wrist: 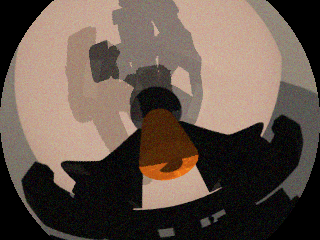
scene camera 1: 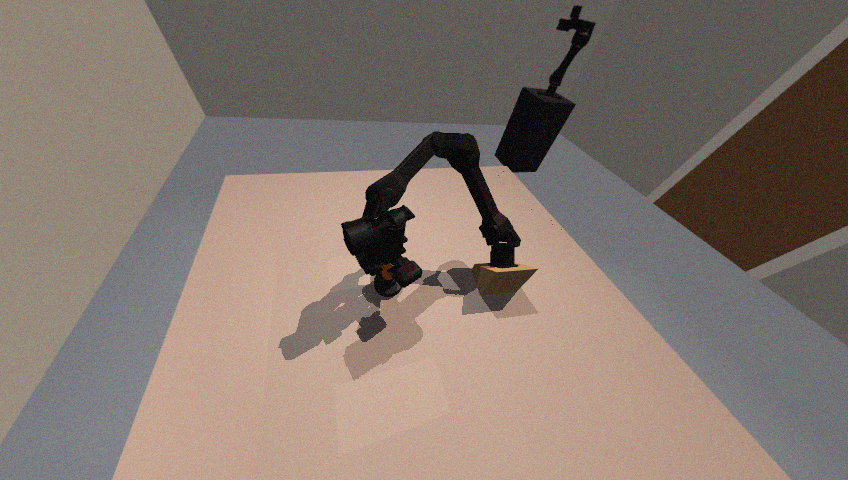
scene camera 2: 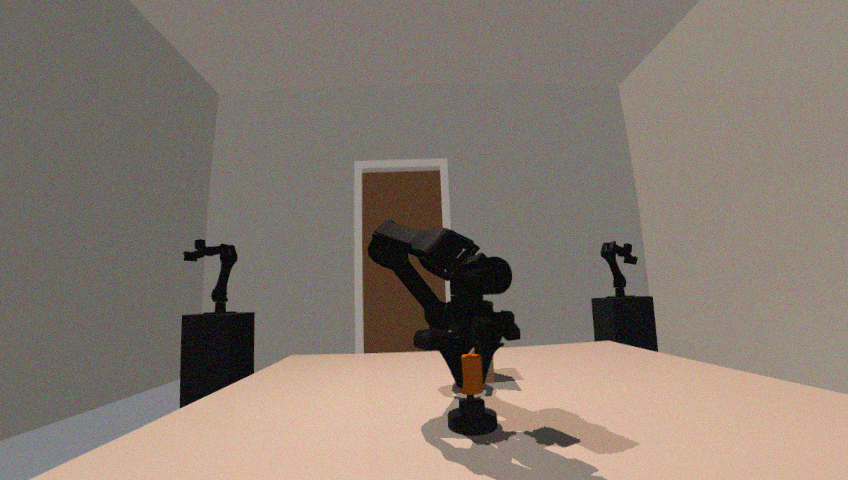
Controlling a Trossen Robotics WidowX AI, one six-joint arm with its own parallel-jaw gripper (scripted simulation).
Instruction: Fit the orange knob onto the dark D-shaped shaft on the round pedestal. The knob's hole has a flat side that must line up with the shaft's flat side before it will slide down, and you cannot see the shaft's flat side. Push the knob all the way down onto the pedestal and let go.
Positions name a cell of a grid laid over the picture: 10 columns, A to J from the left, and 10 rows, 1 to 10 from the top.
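In the wrist view you'd see my gripper (F6), scene camera 1 shows my gripper (E6) as well, and in scene camera 2 there's my gripper (F9) again.
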